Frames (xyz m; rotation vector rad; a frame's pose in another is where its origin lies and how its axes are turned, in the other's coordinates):
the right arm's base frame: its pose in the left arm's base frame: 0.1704 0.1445 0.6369 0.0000 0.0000 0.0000
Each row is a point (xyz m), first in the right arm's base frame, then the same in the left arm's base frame.
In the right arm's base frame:
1: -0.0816 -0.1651 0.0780
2: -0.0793 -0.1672 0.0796
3: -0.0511 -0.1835 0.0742
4: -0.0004 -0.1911 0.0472
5: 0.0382 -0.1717 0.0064
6: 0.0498 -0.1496 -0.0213
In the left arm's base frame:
1: 0.0888 -0.0206 0.7149
2: 0.0911 -0.0227 0.7165
3: 0.1193 -0.0390 0.7111
4: 0.1700 -0.0466 0.6841
5: 0.2086 -0.0272 0.6433
6: 0.2202 -0.0051 0.6156

